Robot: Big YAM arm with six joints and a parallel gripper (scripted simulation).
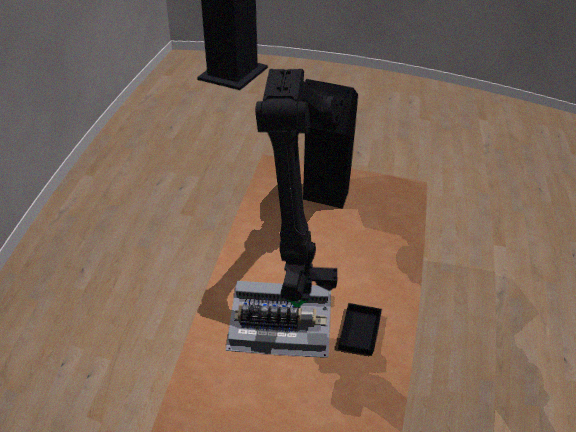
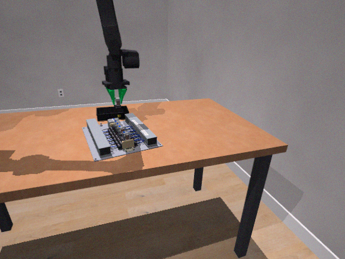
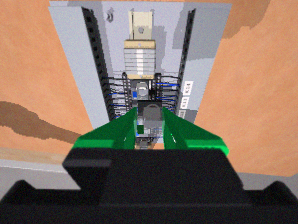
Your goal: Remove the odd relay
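My hand is 19 cm to the right of the black tray, 12 cm above it and 6 cm past it. The rest, counted from my hand: grey relay: right at my hand.
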